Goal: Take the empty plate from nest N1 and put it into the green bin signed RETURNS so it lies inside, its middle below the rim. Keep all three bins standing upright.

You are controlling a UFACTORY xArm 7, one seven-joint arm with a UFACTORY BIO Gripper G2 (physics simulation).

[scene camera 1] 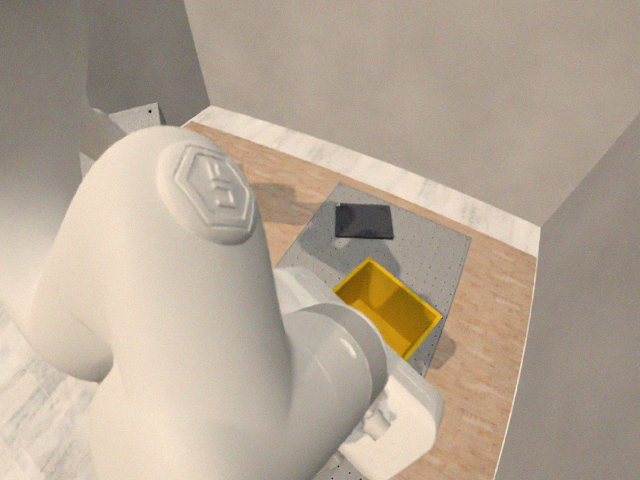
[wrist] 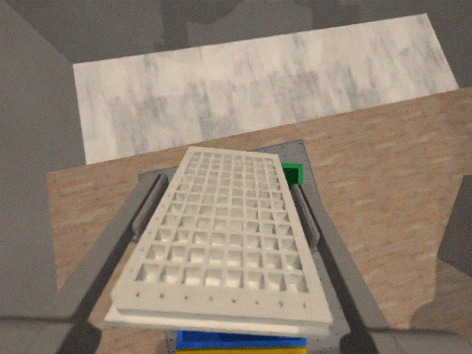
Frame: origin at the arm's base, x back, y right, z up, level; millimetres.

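Seen in the pictures: hand at its tool point: (wrist: 229, 210).
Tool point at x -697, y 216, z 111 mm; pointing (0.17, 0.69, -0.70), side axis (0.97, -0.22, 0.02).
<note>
Pixels of each thing's top centre, then the offset from my tool point to it. Level surfaces: height alone.
- green bin at its top centre: (wrist: 247, 201) dx +35, dy +1, dz -162 mm
- dark nest at its top centre: (scene camera 1: 364, 218) dx +164, dy -549, dz -327 mm
- yellow bin at its top centre: (scene camera 1: 383, 308) dx -17, dy -260, dz -162 mm
- grey pegboard at its surface level: dz -341 mm
- blue bin at its top centre: (wrist: 244, 295) dx +9, dy -129, dz -162 mm
- wooden surface at its surface level: dz -355 mm
The white plate (wrist: 220, 215) with square wells is held by its long sides between the fingers of my gripper (wrist: 226, 215), which is shut on it, in the wrist view. A small part of the green bin (wrist: 299, 172) shows beyond the plate, past its far right side; the rest of the bin is hidden behind the plate. The gripper, the plate and the green bin do not show in the scene view, where the arm covers the lower left and middle. The dark nest (scene camera 1: 364, 221) at the back of the pegboard has no plate on it.
The yellow bin (scene camera 1: 385, 304) (wrist: 240, 351) stands upright on the grey pegboard (scene camera 1: 439, 248), partly behind the arm (scene camera 1: 196, 320). The blue bin (wrist: 240, 339) shows partly below the plate's near edge in the wrist view. Walls rise beyond the wooden surface (scene camera 1: 485, 310).
</note>
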